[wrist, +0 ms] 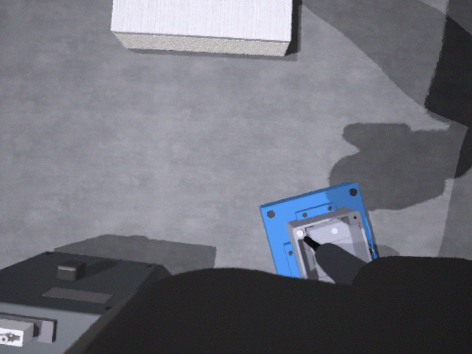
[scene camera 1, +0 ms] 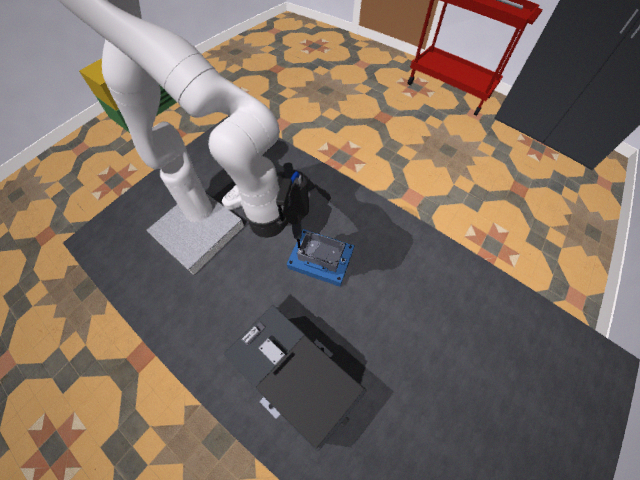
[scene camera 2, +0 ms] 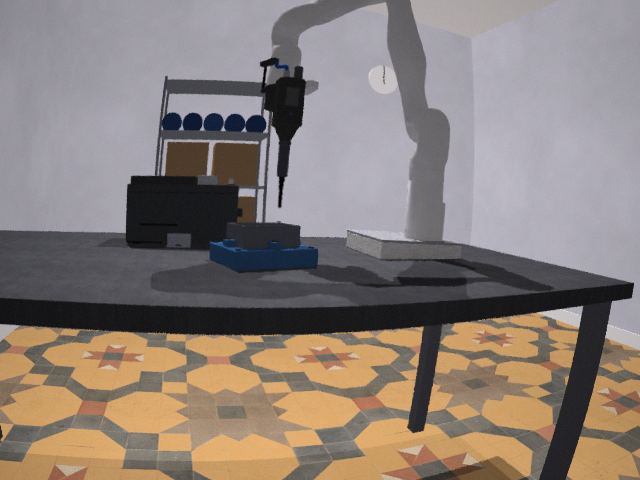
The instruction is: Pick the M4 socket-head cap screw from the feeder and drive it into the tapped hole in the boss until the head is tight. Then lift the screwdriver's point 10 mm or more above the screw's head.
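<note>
The screwdriver (scene camera 1: 298, 242) (scene camera 2: 279, 205) (wrist: 307, 240) points down, its tip bare and a clear gap above the housing in scene camera 2. The grey open-topped housing (scene camera 1: 321, 251) (scene camera 2: 263, 235) (wrist: 345, 229) sits in a blue fixture (scene camera 1: 330, 278) (scene camera 2: 263, 259) (wrist: 310, 198). A small bright round screw head (scene camera 2: 279, 222) (wrist: 300, 233) shows at the housing's corner boss, close beside the tip in the wrist view and below it in scene camera 2. The dark feeder (scene camera 1: 310, 387) (scene camera 2: 180, 211) (wrist: 40, 272) stands apart from the housing. The screw's threads are hidden.
The arm's pale base block (scene camera 1: 193, 237) (scene camera 2: 403, 248) (wrist: 200, 20) stands on the dark table (scene camera 1: 439, 335) (scene camera 2: 103, 273) (wrist: 150, 135). A red cart (scene camera 1: 454, 69), a dark cabinet (scene camera 1: 568, 87) and a shelf rack (scene camera 2: 214, 86) stand beyond the table.
</note>
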